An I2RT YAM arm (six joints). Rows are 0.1 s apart.
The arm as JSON. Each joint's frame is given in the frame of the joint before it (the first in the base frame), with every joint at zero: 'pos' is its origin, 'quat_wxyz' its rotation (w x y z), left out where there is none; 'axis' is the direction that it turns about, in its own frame. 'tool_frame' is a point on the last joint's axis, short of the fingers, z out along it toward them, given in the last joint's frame.
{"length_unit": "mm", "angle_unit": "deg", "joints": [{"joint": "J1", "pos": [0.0, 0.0, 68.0], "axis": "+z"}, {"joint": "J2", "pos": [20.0, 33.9, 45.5], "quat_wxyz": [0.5, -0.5, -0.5, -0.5], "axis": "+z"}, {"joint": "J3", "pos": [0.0, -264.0, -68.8], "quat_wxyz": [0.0, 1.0, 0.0, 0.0], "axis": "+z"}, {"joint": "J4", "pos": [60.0, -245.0, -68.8], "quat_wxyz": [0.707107, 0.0, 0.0, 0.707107], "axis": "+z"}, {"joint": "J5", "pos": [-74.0, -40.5, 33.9], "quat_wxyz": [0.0, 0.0, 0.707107, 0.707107], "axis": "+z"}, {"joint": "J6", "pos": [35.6, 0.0, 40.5], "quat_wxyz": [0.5, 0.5, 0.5, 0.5], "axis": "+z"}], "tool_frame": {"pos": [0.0, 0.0, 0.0], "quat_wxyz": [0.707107, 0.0, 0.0, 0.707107]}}
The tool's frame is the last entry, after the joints.
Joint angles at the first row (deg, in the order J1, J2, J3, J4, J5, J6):
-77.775 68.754 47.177 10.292 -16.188 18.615
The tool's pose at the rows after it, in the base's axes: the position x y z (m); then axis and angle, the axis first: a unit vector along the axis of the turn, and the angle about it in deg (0 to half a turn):
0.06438, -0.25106, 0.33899, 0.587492, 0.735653, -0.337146, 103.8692
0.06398, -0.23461, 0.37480, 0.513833, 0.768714, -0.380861, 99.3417
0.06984, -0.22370, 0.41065, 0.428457, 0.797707, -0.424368, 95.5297
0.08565, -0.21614, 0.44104, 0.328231, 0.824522, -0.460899, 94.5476
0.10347, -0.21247, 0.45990, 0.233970, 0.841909, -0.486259, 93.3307
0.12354, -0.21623, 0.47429, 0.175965, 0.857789, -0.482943, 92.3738
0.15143, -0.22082, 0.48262, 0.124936, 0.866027, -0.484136, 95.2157
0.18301, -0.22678, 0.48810, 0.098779, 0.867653, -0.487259, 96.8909
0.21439, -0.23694, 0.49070, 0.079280, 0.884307, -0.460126, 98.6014
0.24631, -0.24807, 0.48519, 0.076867, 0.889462, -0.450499, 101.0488
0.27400, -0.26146, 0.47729, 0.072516, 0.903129, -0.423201, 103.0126
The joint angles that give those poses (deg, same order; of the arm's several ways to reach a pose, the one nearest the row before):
-77.757 62.741 49.417 7.432 -15.774 13.711
-77.567 59.334 53.206 6.510 -19.644 9.726
-76.007 58.666 58.655 6.296 -22.590 5.610
-71.863 60.020 65.094 4.328 -23.353 -1.058
-67.589 62.092 69.398 4.861 -24.300 -6.665
-63.701 65.810 74.511 4.126 -24.832 -9.665
-58.406 70.341 80.307 0.267 -21.938 -15.871
-53.230 75.539 85.737 -1.385 -17.739 -19.598
-49.653 81.839 92.752 -5.304 -16.311 -21.442
-46.504 87.906 98.064 -7.206 -12.871 -23.080
-44.795 94.076 103.943 -10.204 -12.184 -23.500

